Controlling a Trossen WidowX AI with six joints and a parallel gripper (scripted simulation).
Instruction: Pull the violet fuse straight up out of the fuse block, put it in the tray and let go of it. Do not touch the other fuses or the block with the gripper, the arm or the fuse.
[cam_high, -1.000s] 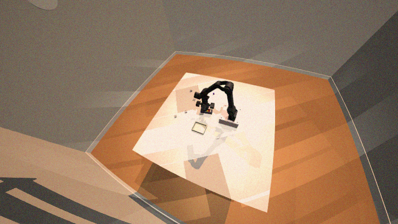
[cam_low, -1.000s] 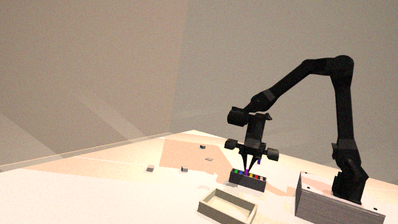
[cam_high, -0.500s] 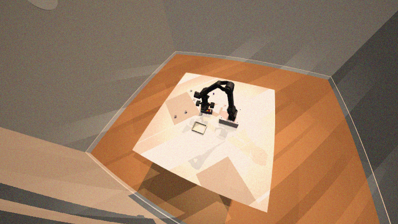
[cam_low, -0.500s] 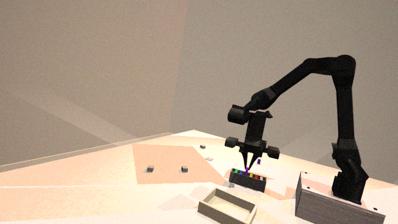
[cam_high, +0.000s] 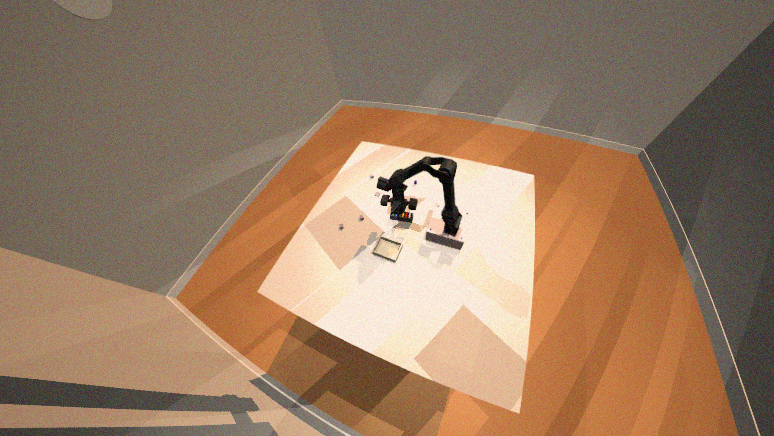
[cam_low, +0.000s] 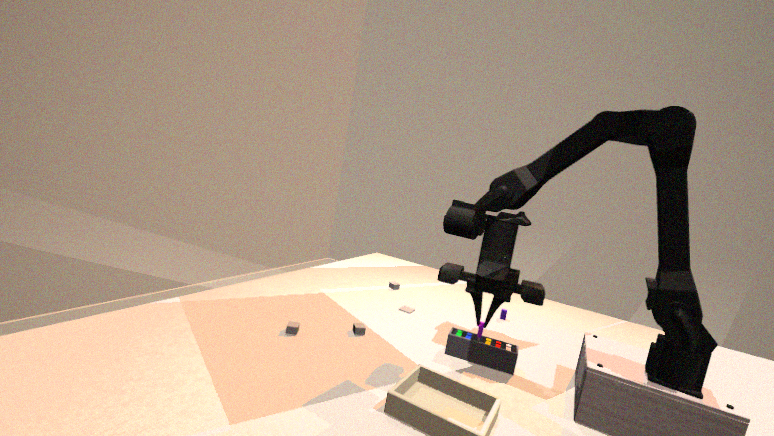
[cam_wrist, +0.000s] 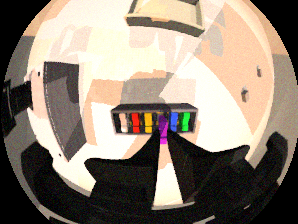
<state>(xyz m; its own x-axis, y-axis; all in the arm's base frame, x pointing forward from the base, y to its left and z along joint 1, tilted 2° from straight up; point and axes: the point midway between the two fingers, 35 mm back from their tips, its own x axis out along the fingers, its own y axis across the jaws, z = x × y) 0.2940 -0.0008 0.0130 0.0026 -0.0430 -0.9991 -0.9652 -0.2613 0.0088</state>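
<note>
My gripper tip is now 210 mm to the right of the tray, 60 mm above it and 40 mm past it. From my gripper tip the other things lie so: violet fuse (10 mm below).
</note>
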